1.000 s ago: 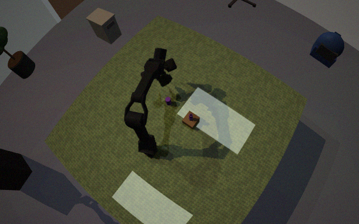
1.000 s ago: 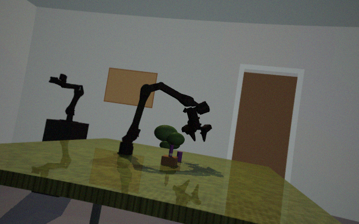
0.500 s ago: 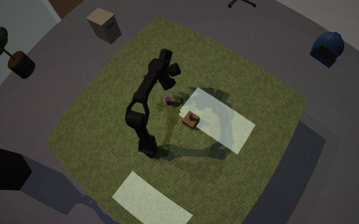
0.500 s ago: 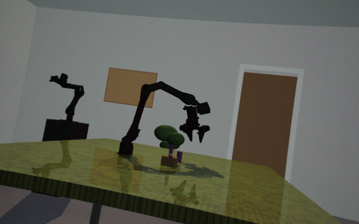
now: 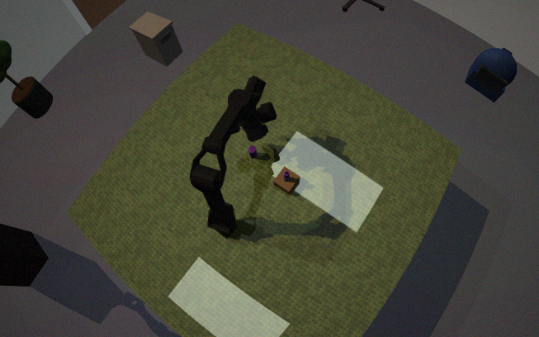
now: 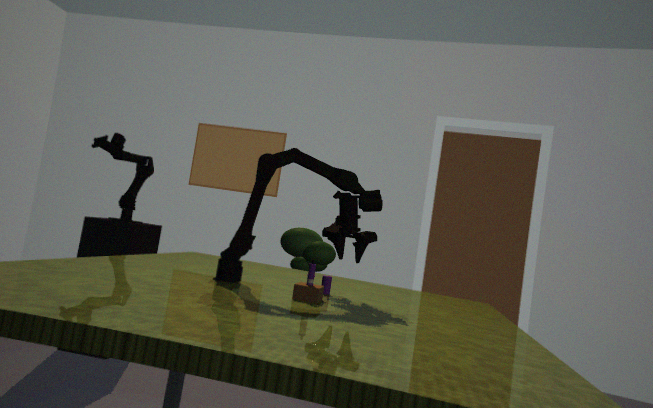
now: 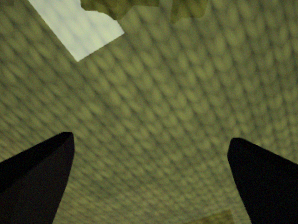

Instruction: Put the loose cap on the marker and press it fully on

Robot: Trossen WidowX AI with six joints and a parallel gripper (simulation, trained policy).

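Now: the purple cap 50 mm behind my gripper tip, 50 mm to the right of it and 80 mm below it. From my gripper tip the other things lie so: thin band (70 mm behind, 210 mm to the right, 60 mm below); then brown holder block (70 mm behind, 210 mm to the right, 90 mm below).
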